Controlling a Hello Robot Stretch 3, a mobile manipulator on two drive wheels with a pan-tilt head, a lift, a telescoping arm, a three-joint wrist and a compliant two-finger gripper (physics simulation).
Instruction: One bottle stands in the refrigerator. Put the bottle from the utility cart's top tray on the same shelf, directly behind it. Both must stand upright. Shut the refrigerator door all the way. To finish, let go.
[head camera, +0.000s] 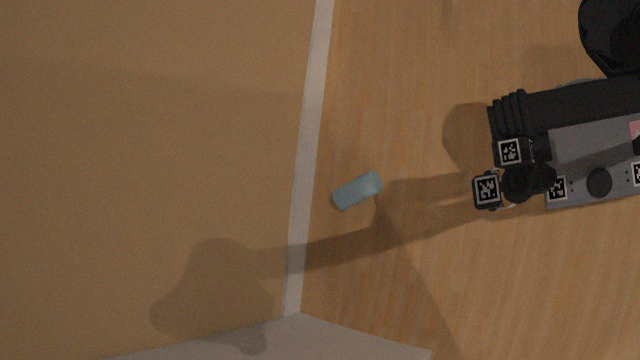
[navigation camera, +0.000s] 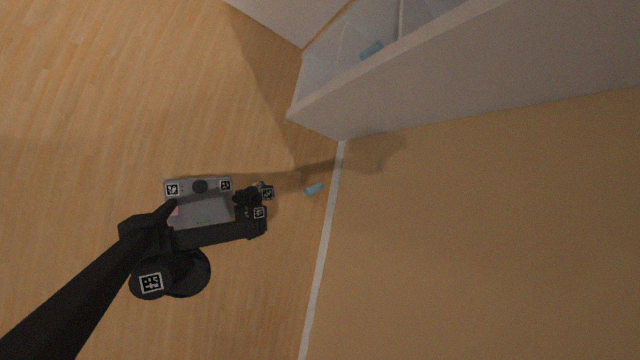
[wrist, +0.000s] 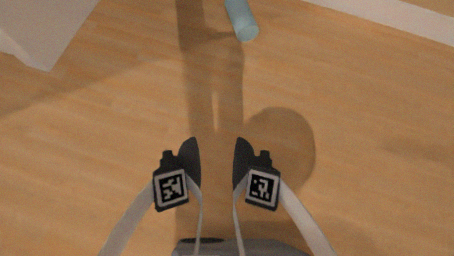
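Pixels of known places: gripper, between the fingertips: (wrist: 216, 155); robot's base, origin of its link: (head camera: 597, 181) (navigation camera: 199, 185).
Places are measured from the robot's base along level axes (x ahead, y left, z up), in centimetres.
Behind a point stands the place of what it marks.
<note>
A light-blue bottle (head camera: 357, 190) @[x -9.3, y -78.4, z 7.0 cm] (navigation camera: 313, 189) @[x -9.1, y -77.9, z 6.8 cm] (wrist: 242, 21) @[x -9.4, y -75.2, z 6.7 cm] lies on its side on the wooden floor, near the white baseboard and apart from it. My gripper (wrist: 216, 155) @[x -2.1, y -27.4, z 38.9 cm] is partly open in the wrist view, with bare floor showing between its fingers. It hangs above the floor on the robot's side of the lying bottle. In the head view the wrist hides the fingers. Another light-blue bottle (navigation camera: 371, 51) @[x 76.2, y -87.6, z 61.4 cm] shows partly inside the refrigerator (navigation camera: 450, 75) @[x 40.7, y -79.2, z 104.0 cm] (head camera: 300, 340) @[x 36.0, y -95.5, z 21.9 cm] (wrist: 40, 30) @[x 44.4, y -66.5, z 9.7 cm], behind its side wall edge; its base is hidden. The refrigerator's front is open. The utility cart does not show.
The robot's base (head camera: 595, 145) @[x -9.0, y 0.4, z 16.0 cm] (navigation camera: 200, 207) @[x -10.7, y 0.7, z 15.9 cm] stands on the floor, with the arm (head camera: 575, 102) @[x -10.5, y -3.5, z 72.0 cm] (navigation camera: 215, 235) @[x -10.2, y -2.3, z 72.0 cm] drawn in. The white baseboard (head camera: 305, 165) @[x -20.0, y -97.6, z 5.4 cm] (navigation camera: 325, 235) @[x -49.8, y -88.9, z 5.2 cm] runs along the tan wall (head camera: 150, 150) @[x -22.5, y -98.2, z 67.4 cm] (navigation camera: 475, 225) @[x -22.2, y -98.3, z 107.8 cm]. A pale panel (navigation camera: 295, 17) @[x 110.0, y -55.9, z 26.7 cm] shows beyond the refrigerator's open front.
</note>
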